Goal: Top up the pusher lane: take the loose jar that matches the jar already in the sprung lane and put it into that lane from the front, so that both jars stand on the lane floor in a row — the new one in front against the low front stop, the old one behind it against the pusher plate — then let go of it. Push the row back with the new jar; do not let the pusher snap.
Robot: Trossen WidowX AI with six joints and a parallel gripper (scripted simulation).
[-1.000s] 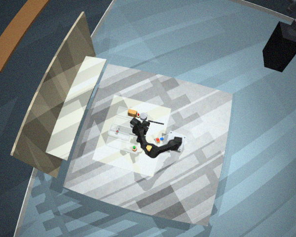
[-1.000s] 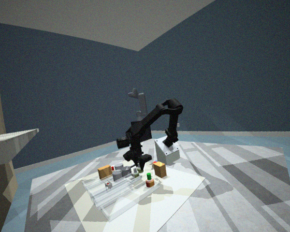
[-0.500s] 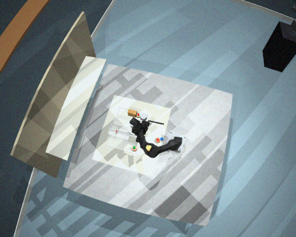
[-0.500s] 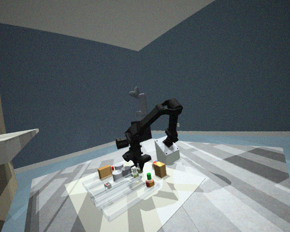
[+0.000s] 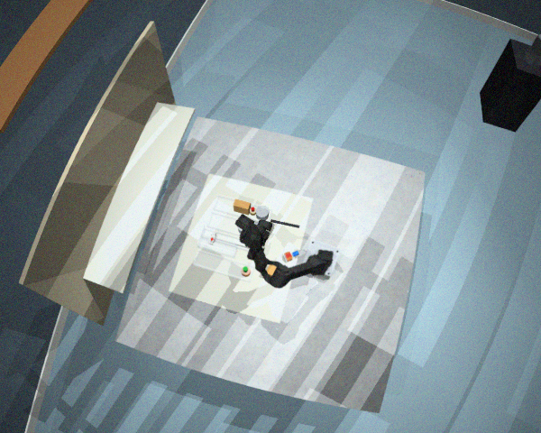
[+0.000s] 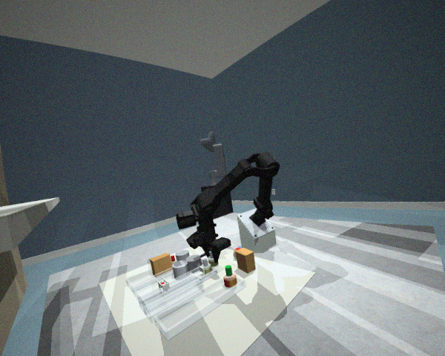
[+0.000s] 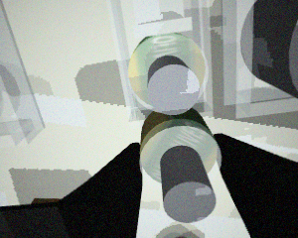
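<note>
The clear lane rack is 170 mm ahead of my gripper tip, 10 mm to the left of it and 20 mm below it. Also, from my gripper tip: red mark 220 mm ahead, 20 mm to the left, 30 mm above; black rod 90 mm behind, 150 mm to the right, 40 mm below.
</note>
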